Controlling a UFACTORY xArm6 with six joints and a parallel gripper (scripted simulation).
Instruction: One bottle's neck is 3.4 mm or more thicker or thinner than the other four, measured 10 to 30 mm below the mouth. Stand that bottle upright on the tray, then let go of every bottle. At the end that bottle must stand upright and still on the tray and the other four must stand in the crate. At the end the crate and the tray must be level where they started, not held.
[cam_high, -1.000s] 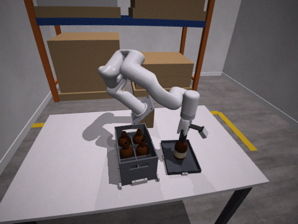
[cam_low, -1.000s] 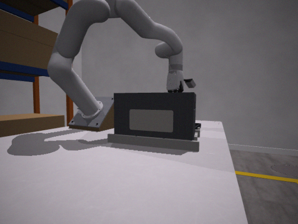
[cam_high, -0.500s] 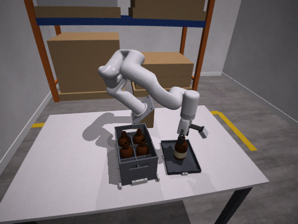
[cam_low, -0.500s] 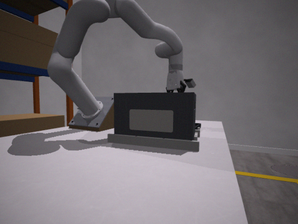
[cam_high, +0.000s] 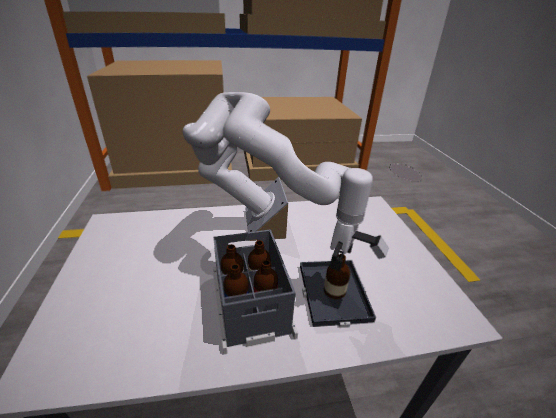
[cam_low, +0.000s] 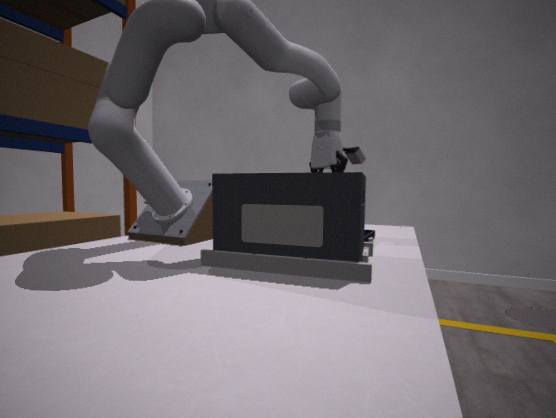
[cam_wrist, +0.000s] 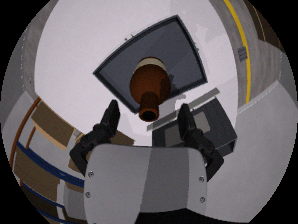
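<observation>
Now: hand 14 cm above the dark tray. Also, from my hand: glass bottle (8 cm behind, 24 cm to the right, 7 cm below); then dark grey crate (1 cm ahead, 27 cm to the right, 7 cm below).
</observation>
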